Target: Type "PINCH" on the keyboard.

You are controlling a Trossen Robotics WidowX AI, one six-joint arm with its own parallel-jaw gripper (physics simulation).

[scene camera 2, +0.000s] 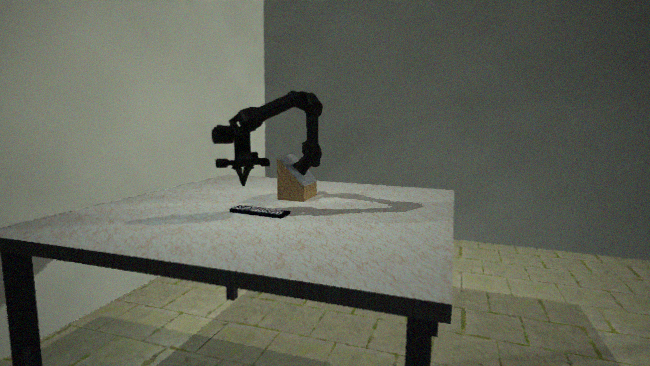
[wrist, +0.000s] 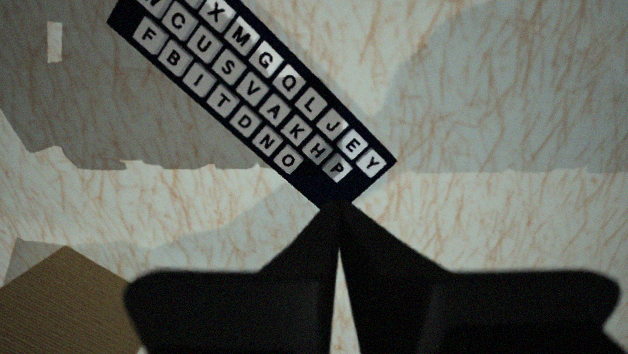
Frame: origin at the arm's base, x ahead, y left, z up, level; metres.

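Seen in the pictures: gripper, between the fingertips: [scene camera 2: 243, 186] [wrist: 337, 209]; arm's base, origin of its link: [scene camera 2: 299, 168].
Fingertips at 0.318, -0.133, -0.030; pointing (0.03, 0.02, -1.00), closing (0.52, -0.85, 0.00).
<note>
Pixels of each thing's top centre, then the offset from my fingertips to it, as dx, dy, dz. Level surfaces: height alone.
- dark keyboard, centre of its top: [wrist: 257, 94] [scene camera 2: 259, 208] +0.013, +0.066, -0.078
- P key, centre of its top: [wrist: 337, 169] -0.004, -0.009, -0.078
- H key, centre of its top: [wrist: 317, 150] +0.000, +0.011, -0.078
- N key, centre of its top: [wrist: 267, 141] -0.013, +0.045, -0.078
- I key, centre of its top: [wrist: 198, 80] +0.001, +0.105, -0.078
- C key, centre of its top: [wrist: 178, 20] +0.027, +0.130, -0.078
- pale table, height of its surface: dz -0.094
A dark keyboard [scene camera 2: 260, 212] [wrist: 328, 192] with pale lettered keys lies flat on the table. In the wrist view it runs diagonally from the upper left to the centre; its upper left end is cut off. The P key [wrist: 337, 169], H key [wrist: 317, 149], N key [wrist: 267, 141], I key [wrist: 198, 80] and C key [wrist: 177, 21] all show. My gripper [scene camera 2: 243, 184] [wrist: 337, 209] is shut and empty, pointing down. It hangs above the table in the scene view; in the wrist view its tips overlap the keyboard's bare lower corner, just below the P key.
The arm stands on a wooden block [scene camera 2: 291, 184] [wrist: 65, 300] behind the keyboard in the scene view. The pale table [scene camera 2: 320, 255] has a black frame and legs. Grey shadows of the arm lie across the table top. Walls stand behind the table, with a tiled floor [scene camera 2: 505, 270] around it.
</note>
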